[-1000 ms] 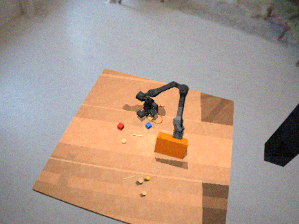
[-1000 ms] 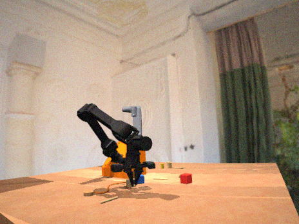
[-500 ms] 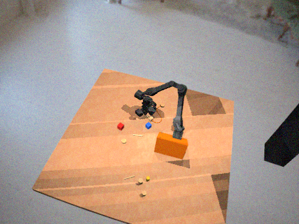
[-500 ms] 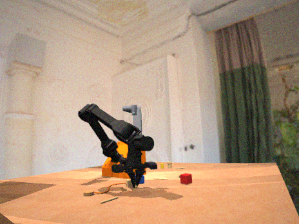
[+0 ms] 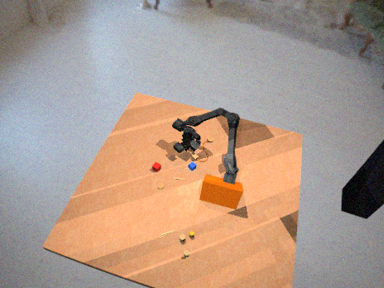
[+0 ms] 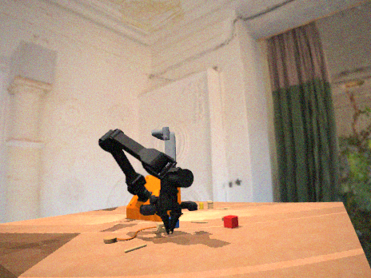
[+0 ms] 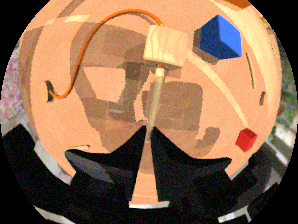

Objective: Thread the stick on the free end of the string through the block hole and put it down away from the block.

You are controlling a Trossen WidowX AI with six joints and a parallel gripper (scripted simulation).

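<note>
Right now my gripper tip is 70 mm past the small wooden block, 40 mm to the right of it and 10 mm below it. Also, from my gripper tip: wooden button: 120 mm behind, 150 mm to the right; then thin wooden stick: 40 mm behind, 20 mm to the left, 10 mm above; then blue cube: 80 mm behind, 110 mm to the left, 10 mm above.
</note>
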